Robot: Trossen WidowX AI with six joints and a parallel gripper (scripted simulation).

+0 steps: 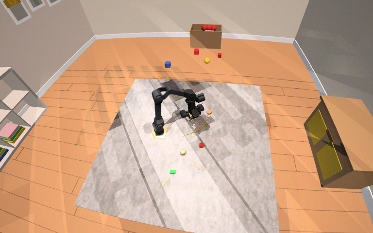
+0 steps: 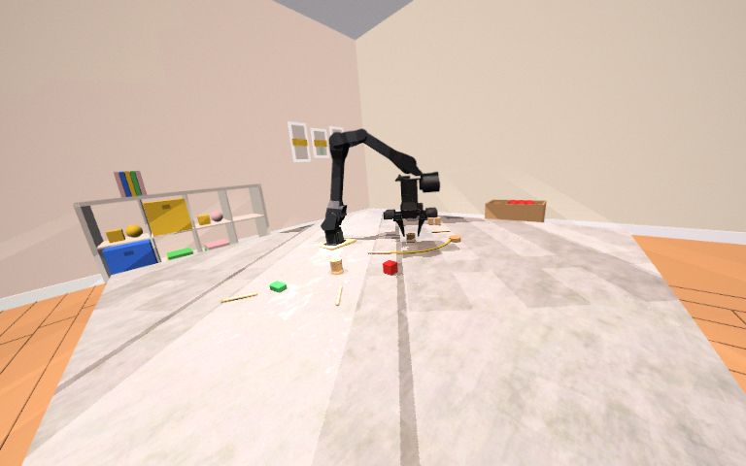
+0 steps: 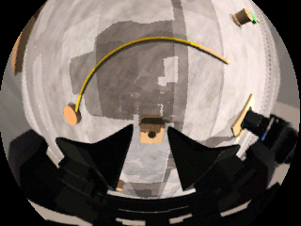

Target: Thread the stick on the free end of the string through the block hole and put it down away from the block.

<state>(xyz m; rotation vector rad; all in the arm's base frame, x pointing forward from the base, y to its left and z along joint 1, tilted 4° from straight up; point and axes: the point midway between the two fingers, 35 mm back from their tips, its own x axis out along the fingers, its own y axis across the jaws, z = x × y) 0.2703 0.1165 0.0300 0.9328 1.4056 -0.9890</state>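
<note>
The small wooden block lies right at my gripper tip. Also, from my gripper tip: round wooden button (150 mm ahead, 50 mm to the left, 10 mm below); red cube (260 mm to the right, 50 mm ahead); loose stick (160 mm to the left, 80 mm ahead, 20 mm below).
</note>
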